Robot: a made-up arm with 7 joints. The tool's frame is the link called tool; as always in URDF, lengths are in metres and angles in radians. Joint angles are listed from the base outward.
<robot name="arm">
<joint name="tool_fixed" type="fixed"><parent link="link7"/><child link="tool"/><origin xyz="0 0 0" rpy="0 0.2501 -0.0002"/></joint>
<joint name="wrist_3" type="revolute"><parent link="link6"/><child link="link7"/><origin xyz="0.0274 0 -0.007"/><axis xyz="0.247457 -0.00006 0.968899"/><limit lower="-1.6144" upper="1.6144"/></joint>
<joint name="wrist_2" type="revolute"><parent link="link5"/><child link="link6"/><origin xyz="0.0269 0 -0.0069"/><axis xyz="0.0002 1 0.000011"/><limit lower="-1.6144" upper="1.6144"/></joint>
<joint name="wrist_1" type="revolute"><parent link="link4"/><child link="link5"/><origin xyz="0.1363 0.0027 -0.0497"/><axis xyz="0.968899 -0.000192 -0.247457"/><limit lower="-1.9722" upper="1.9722"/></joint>
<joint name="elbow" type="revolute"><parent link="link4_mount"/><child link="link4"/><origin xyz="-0.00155 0 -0.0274"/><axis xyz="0.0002 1 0.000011"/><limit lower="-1.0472" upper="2.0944"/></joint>
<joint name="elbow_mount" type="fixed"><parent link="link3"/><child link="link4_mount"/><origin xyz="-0.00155 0 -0.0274"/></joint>
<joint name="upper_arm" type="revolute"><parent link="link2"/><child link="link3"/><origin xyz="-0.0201 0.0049 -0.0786"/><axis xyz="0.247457 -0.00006 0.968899"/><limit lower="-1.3" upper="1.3"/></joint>
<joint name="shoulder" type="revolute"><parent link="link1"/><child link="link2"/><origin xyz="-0.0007 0.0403 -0.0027"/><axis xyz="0.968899 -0.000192 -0.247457"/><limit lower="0" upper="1.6"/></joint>
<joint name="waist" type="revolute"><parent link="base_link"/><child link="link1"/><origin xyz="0 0 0"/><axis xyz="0.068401 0.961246 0.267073"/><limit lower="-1.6" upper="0.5"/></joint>
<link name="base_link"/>
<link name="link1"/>
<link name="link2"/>
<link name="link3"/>
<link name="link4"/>
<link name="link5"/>
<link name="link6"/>
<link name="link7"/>
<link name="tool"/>
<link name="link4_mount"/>
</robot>
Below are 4 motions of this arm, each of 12 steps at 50 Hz.
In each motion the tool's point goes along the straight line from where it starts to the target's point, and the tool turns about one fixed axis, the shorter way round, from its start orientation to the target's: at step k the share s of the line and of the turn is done. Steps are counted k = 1, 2, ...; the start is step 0. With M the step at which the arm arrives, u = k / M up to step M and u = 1 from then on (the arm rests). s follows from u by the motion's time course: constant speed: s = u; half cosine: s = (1 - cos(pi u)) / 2; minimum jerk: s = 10 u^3 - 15 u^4 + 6 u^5.
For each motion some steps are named. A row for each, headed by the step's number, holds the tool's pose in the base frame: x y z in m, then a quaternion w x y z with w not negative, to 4 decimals.
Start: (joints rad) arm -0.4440 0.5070 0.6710 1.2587 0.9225 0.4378 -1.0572
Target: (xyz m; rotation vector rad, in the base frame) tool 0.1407 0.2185 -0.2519 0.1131 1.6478 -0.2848
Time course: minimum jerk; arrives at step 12
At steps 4, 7, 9, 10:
4: 0.1144 0.2262 -0.2583 0.6560 -0.0279 0.7414 -0.1385
7: 0.1292 0.2219 -0.2547 0.6638 0.0159 0.7361 -0.1318
9: 0.1373 0.2195 -0.2527 0.6675 0.0399 0.7325 -0.1280
10: 0.1395 0.2188 -0.2522 0.6684 0.0467 0.7314 -0.1269

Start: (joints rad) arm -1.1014 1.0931 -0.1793 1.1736 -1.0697 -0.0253 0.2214
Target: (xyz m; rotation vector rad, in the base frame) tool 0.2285 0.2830 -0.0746 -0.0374 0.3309 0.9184
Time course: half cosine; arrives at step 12
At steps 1, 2, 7, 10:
1: 0.2488 0.2722 -0.0296 0.9055 -0.0910 -0.0294 0.4133
2: 0.2478 0.2728 -0.0319 0.9053 -0.0874 -0.0198 0.4152
7: 0.2362 0.2789 -0.0577 0.8960 -0.0458 0.0883 0.4328
10: 0.2299 0.2823 -0.0715 0.8858 -0.0230 0.1462 0.4398

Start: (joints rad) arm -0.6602 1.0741 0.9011 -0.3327 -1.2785 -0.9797 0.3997
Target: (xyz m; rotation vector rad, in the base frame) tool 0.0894 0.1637 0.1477 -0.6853 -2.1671 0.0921
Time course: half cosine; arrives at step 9
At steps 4, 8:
4: 0.0861 0.1725 0.1429 0.4081 -0.2702 -0.8702 0.0567
8: 0.0892 0.1642 0.1475 0.4194 -0.2732 -0.8649 0.0378

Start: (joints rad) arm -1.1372 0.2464 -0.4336 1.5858 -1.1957 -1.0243 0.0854
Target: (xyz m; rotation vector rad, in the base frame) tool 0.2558 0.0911 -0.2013 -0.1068 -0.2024 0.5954
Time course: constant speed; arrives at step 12
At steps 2, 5, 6, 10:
2: 0.2706 0.0884 -0.1863 0.9432 -0.1238 -0.1561 0.2658
5: 0.2661 0.0892 -0.1908 0.9460 -0.1025 -0.1393 0.2742
6: 0.2647 0.0895 -0.1923 0.9468 -0.0953 -0.1336 0.2769
10: 0.2588 0.0906 -0.1983 0.9490 -0.0668 -0.1109 0.2875

